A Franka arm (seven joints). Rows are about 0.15 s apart.
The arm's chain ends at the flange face. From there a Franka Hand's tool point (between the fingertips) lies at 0.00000 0.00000 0.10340 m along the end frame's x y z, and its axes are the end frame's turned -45 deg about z.
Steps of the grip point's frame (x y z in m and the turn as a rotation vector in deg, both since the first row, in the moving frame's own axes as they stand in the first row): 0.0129 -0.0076 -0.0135 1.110 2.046 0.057; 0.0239 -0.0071 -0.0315 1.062 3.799 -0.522; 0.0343 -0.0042 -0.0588 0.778 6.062 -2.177; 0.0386 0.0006 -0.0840 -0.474 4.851 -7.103; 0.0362 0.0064 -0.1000 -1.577 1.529 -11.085
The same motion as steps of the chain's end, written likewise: 0.0026 -0.0105 -0.0134 2.232 0.662 0.057; 0.0084 -0.0157 -0.0313 3.437 1.935 -0.522; 0.0147 -0.0184 -0.0582 4.837 3.736 -2.177; 0.0213 -0.0209 -0.0836 3.095 3.765 -7.103; 0.0262 -0.0208 -0.0999 -0.034 2.196 -11.085
